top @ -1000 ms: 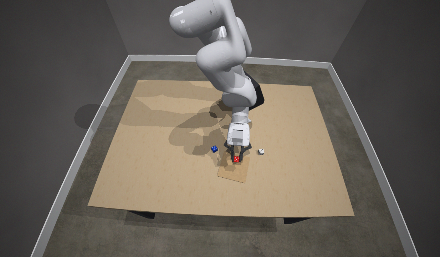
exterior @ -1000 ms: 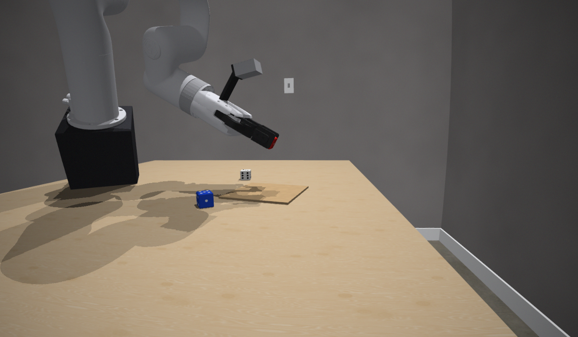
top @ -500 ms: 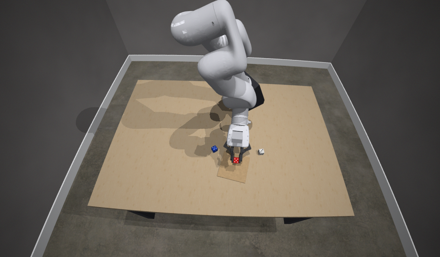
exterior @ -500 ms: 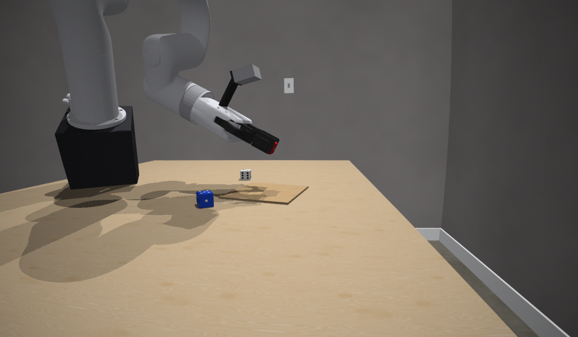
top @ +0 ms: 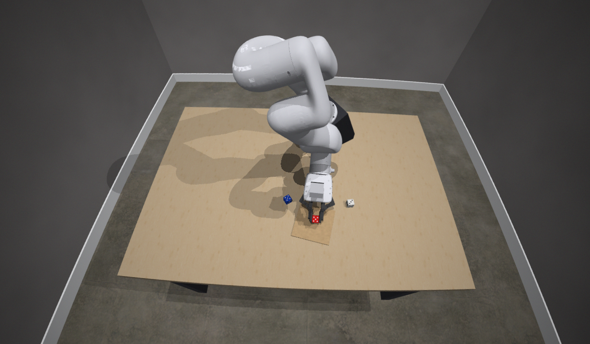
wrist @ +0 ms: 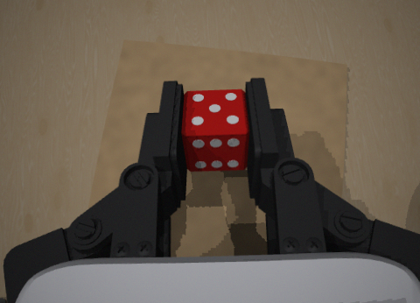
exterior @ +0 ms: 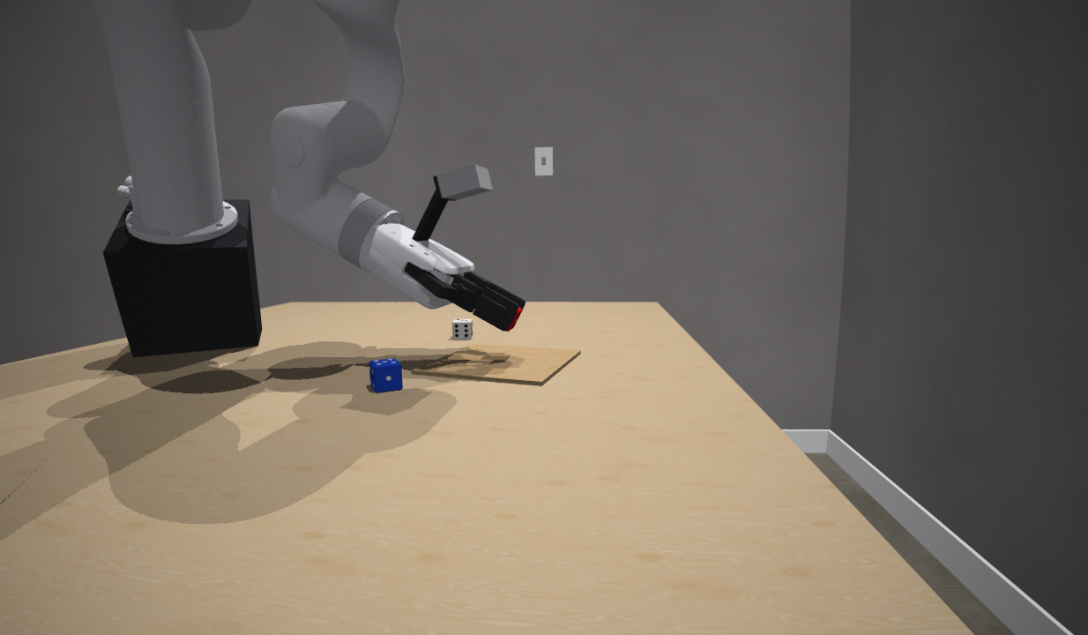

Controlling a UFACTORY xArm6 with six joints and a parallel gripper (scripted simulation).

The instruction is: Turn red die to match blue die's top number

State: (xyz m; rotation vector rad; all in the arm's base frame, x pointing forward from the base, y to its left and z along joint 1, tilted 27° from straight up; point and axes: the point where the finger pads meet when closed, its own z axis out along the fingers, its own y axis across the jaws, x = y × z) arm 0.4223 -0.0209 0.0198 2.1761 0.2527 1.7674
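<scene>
The mat lies 6 cm below my hand. Round my hand: red die (1 cm below, 1 cm ahead); blue die (10 cm to the right, 9 cm behind, 5 cm below); white die (14 cm to the left, 8 cm behind, 5 cm below).
</scene>
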